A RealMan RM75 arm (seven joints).
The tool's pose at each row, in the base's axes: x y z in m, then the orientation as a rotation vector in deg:
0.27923, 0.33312, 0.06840, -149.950, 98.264, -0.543
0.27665, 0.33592, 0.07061, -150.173, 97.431, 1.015
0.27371, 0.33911, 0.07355, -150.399, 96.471, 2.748
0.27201, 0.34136, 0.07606, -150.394, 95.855, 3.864
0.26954, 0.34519, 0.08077, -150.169, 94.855, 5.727
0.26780, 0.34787, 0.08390, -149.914, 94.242, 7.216
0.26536, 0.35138, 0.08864, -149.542, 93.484, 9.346
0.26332, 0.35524, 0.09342, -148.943, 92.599, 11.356
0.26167, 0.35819, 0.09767, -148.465, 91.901, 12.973
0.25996, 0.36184, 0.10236, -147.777, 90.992, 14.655
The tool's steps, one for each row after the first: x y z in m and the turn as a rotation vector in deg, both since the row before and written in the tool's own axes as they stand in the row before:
-0.00360, 0.00122, -0.00222, -0.324, -0.983, -0.517
-0.00417, 0.00136, -0.00287, -0.349, -1.106, -0.587
-0.00285, 0.00060, -0.00240, -0.130, -0.777, -0.328
-0.00475, 0.00062, -0.00447, -0.093, -1.384, -0.463
-0.00340, 0.00042, -0.00288, -0.116, -1.083, -0.243
-0.00465, 0.00069, -0.00432, -0.235, -1.513, -0.279
-0.00491, 0.00017, -0.00422, 0.000, -1.591, -0.287
-0.00397, 0.00020, -0.00370, -0.029, -1.272, -0.224
-0.00477, -0.00008, -0.00394, 0.159, -1.468, -0.288

